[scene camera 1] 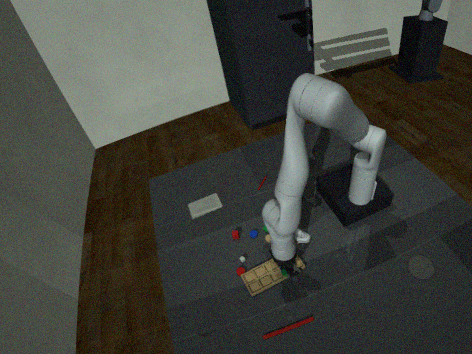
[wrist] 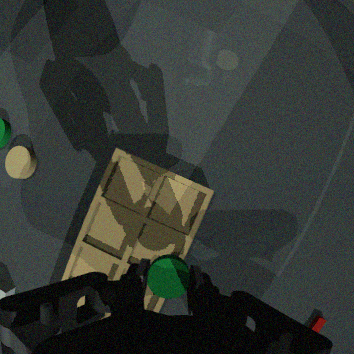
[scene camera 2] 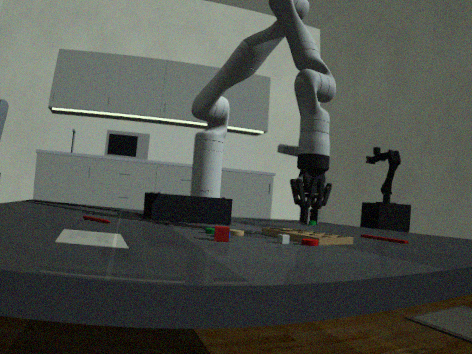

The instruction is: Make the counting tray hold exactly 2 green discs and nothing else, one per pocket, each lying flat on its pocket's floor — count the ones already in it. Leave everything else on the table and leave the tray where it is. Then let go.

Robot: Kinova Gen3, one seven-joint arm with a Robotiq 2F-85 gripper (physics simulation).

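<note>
The wooden counting tray (scene camera 1: 261, 271) (scene camera 2: 340, 241) (wrist: 91, 217) lies flat, with two columns of pockets. The pockets showing in the wrist view hold no disc; the near end is hidden by my gripper. My gripper (scene camera 1: 290, 272) (scene camera 2: 308, 221) (wrist: 168, 273) points down, shut on a green disc (scene camera 1: 284, 273) (scene camera 2: 313, 223) (wrist: 168, 279), low over the tray. The disc looks level. Its exact height above the pockets is unclear. Another green disc (scene camera 1: 266, 229) (scene camera 2: 210, 230) (wrist: 4, 132) lies on the table beside a wood-coloured disc (scene camera 1: 268, 239) (scene camera 2: 237, 232) (wrist: 20, 162).
A blue disc (scene camera 1: 254, 233), red cube (scene camera 1: 235, 235) (scene camera 2: 222, 234) and white cube (scene camera 1: 242, 259) (scene camera 2: 284, 239) lie beyond the tray. A red disc (scene camera 1: 241, 271) (scene camera 2: 310, 242) is by its corner. A red bar (scene camera 1: 289, 328) (scene camera 2: 384, 239) and pale plate (scene camera 1: 205, 205) (scene camera 2: 92, 238) lie apart.
</note>
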